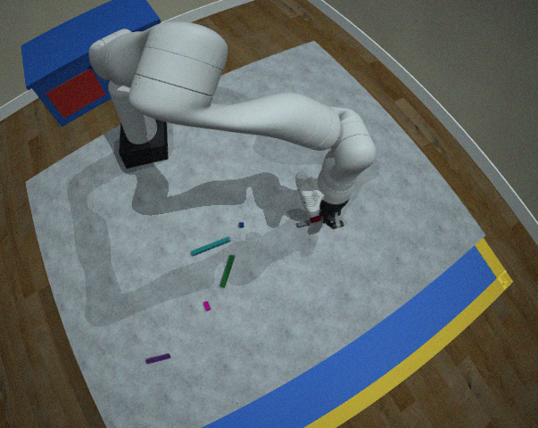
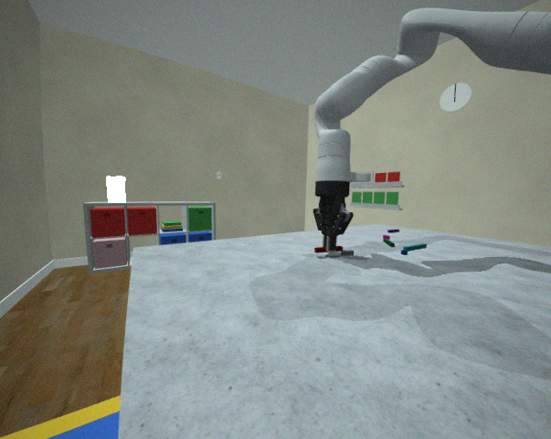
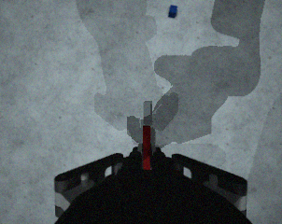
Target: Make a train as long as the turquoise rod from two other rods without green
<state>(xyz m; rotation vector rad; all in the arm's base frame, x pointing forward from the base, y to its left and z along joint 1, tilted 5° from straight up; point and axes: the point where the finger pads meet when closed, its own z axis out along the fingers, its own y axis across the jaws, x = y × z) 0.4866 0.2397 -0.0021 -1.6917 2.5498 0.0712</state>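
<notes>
The grey rod is 50 mm to the right of my hand, 30 mm below it and 20 mm behind it. Also, from my hand: small blue rod (170 mm to the right, 110 mm behind, 30 mm below); then red rod (10 mm below); then green rod (260 mm to the right, 40 mm behind, 30 mm below).
</notes>
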